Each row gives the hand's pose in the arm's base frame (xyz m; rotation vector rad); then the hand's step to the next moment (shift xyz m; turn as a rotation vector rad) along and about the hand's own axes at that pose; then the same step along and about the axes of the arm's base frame.
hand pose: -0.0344 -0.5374 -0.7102 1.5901 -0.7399 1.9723
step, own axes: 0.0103 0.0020 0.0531 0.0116 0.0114 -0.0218
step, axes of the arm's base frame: 0.0343 -0.0373 0.0190 -0.0255 0.0071 0.0065
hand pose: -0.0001 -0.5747 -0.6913 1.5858 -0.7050 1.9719
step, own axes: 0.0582 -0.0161 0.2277 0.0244 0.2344 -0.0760
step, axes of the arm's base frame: 0.1628 -0.1378 0.1001 -0.2166 -0.1196 -0.0087
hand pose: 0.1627 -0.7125 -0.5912 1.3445 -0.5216 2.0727
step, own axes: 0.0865 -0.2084 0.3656 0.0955 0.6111 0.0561
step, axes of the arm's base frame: 0.3610 -0.0475 0.2280 -0.4030 -0.4595 0.1101
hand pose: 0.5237 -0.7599 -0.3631 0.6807 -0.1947 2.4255
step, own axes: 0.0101 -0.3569 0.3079 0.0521 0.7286 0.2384
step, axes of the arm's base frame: 0.3352 0.2037 0.2617 -0.3652 -0.6295 0.2465
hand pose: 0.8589 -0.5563 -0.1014 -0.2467 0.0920 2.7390
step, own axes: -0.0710 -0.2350 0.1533 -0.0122 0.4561 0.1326
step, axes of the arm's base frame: 0.1305 0.2054 0.1567 -0.1852 -0.4124 0.1462
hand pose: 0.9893 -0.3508 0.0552 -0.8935 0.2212 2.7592
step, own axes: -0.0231 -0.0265 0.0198 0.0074 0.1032 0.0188
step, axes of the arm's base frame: 0.0142 0.0257 0.0277 -0.0437 -0.0939 0.0181
